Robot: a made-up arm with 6 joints.
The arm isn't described. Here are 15 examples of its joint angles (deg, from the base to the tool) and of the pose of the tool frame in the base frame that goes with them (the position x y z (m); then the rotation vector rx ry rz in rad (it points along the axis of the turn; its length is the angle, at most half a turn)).
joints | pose
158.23 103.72 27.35 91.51 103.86 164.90 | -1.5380 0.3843 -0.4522 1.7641 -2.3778 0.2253
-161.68 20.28 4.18 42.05 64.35 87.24 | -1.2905 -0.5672 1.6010 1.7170 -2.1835 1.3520
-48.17 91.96 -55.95 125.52 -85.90 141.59 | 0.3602 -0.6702 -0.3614 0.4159 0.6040 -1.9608
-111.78 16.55 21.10 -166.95 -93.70 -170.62 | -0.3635 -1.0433 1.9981 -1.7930 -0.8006 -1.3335
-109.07 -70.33 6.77 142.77 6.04 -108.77 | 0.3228 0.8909 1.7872 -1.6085 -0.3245 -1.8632
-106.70 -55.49 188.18 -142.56 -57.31 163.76 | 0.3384 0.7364 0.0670 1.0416 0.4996 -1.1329
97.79 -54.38 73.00 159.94 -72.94 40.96 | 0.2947 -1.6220 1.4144 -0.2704 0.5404 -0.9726
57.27 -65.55 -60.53 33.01 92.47 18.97 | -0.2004 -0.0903 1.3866 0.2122 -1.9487 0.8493
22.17 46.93 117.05 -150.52 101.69 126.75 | 1.0124 0.2981 1.8522 0.7682 0.4074 -0.3671
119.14 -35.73 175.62 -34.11 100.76 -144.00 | 0.5464 -0.7312 0.5436 1.1340 1.4297 0.3364
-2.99 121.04 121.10 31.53 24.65 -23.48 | 1.9758 -0.0552 0.2143 -0.1483 -0.3789 0.1473
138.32 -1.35 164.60 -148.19 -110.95 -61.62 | 0.4417 -0.5383 1.2319 0.9747 0.9860 -1.9464
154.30 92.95 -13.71 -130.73 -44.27 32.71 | -1.1970 0.4469 -0.6124 -0.8784 2.0593 0.5972
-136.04 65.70 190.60 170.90 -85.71 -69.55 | -0.1995 -0.1442 1.2167 0.9434 0.9902 0.4536
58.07 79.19 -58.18 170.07 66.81 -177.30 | 0.2832 0.5204 0.0028 1.1583 -2.5295 0.3529
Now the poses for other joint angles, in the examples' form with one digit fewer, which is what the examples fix.
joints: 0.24 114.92 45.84 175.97 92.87 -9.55
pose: 1.391 0.021 -0.708 -0.469 0.228 3.006
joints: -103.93 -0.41 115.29 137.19 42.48 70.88
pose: 0.207 0.414 2.255 0.821 -1.156 0.240
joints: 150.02 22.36 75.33 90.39 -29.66 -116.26
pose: -0.691 0.525 2.336 1.399 0.449 1.975
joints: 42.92 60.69 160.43 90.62 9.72 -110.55
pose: 0.422 0.443 1.859 0.751 -1.602 0.974
